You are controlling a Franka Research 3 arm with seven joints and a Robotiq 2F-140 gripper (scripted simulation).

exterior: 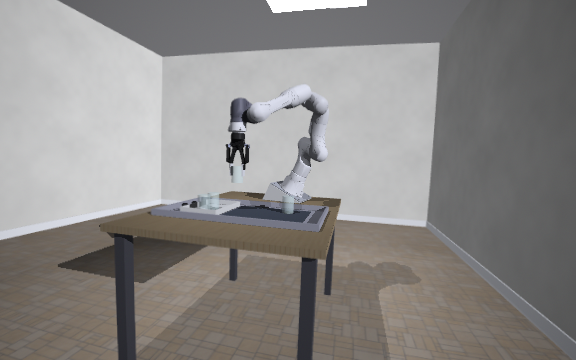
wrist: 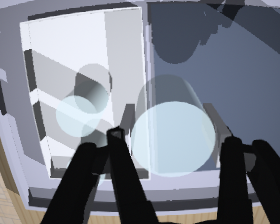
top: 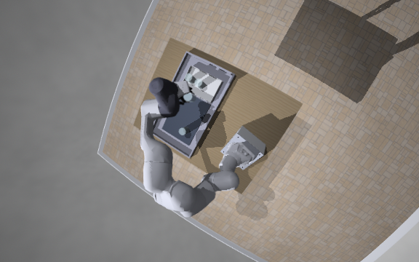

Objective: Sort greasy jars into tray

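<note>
Right now my hand is 5 cm short of the white tray, 12 cm to the left of it and 21 cm above it. Round my hand: dark drying mat (2 cm ahead, 20 cm to the left, 22 cm below).
</note>
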